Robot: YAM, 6 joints.
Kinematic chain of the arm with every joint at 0, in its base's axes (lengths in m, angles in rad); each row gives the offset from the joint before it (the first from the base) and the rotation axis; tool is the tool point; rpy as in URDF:
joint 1: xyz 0 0 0.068 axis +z
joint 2: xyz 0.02 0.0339 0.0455 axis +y
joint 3: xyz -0.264 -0.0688 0 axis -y
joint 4: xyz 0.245 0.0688 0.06 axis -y
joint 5: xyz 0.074 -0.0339 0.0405 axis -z
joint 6: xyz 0.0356 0 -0.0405 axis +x
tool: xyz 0 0 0 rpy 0 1.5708 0
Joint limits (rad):
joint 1: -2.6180..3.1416
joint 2: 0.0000..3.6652
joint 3: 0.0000..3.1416
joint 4: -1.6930..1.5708
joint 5: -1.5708..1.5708
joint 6: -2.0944..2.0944
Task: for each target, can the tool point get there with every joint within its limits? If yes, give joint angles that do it. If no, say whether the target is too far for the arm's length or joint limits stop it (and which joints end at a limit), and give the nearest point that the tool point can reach.
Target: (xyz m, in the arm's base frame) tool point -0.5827 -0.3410 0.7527
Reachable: no: too far | nearest point -0.4039 -0.2364 0.5506 | short by 0.289 m
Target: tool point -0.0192 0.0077 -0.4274
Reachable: no: joint limits stop it (at a limit: joint 2) | nearest point -0.0672 0.0270 -0.3346 | short by 0.106 m
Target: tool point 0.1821 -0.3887 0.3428
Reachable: yes | joints -1.0662 1.8179 1.5774 -0.0420 0.9296 0.3298
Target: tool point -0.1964 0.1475 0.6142
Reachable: yes | joints 2.5623 1.4159 1.8998 0.2740 0.4626 1.3130
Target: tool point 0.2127 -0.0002 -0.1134
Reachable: yes | joints -0.1470 2.7349 0.9010 -0.2659 -1.0520 -1.4845
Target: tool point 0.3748 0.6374 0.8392
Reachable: no: too far | nearest point 0.2335 0.3971 0.5580 | short by 0.396 m
